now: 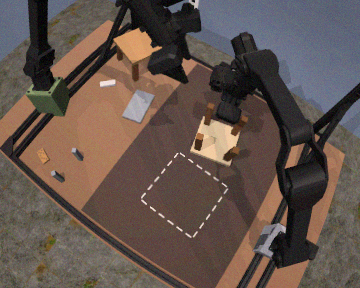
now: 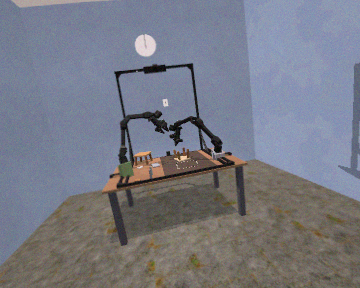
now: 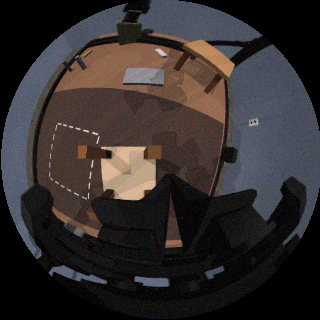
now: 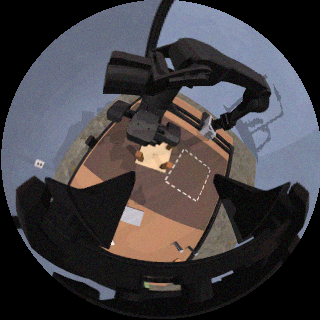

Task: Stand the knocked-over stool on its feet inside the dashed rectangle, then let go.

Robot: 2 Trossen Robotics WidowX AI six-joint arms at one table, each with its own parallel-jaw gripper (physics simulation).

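Where they show: left gripper, fingertip midpoint: (image 1: 222, 99) (image 2: 175, 146) (image 3: 168, 176); right gripper, fingertip midpoint: (image 1: 187, 70) (image 2: 166, 132) (image 4: 176, 176); left arm's base, link origin: (image 1: 282, 244) (image 2: 217, 150) (image 4: 213, 124); right arm's base, link origin: (image 1: 44, 84) (image 2: 124, 163).
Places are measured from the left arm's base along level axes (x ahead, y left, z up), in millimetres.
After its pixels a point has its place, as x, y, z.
Note:
The pale wooden stool (image 1: 216, 143) {320, -208, -60} (image 2: 182, 157) {318, -232, -60} (image 3: 128, 173) {329, -222, -60} (image 4: 153, 156) {342, -216, -60} lies upside down on the dark mat, its seat flat and its brown legs pointing up. It sits just beyond the far right corner of the dashed rectangle (image 1: 156, 179) (image 2: 187, 160) (image 3: 76, 128) (image 4: 195, 199), outside it. My left gripper (image 1: 230, 117) (image 2: 178, 142) {366, -284, 69} (image 3: 168, 176) {366, -284, 69} is shut and empty, hanging above the stool's far edge. My right gripper (image 1: 180, 76) {454, -182, 244} (image 2: 162, 130) {454, -182, 244} (image 4: 176, 176) {454, -182, 244} is open and empty, high above the table's back left.
A second stool (image 1: 134, 46) {741, -350, 33} stands upright at the back left. A grey plate (image 1: 138, 106) {619, -193, -69}, a white block (image 1: 107, 83) {779, -215, -67}, two small grey blocks (image 1: 77, 154) {670, 71, -24} (image 1: 58, 176) {680, 162, -26} and an orange tile (image 1: 43, 155) {798, 137, -70} lie on the left. A green box (image 1: 51, 97) {840, -21, 46} and a grey box (image 1: 268, 240) {46, 8, -4} sit on the rails.

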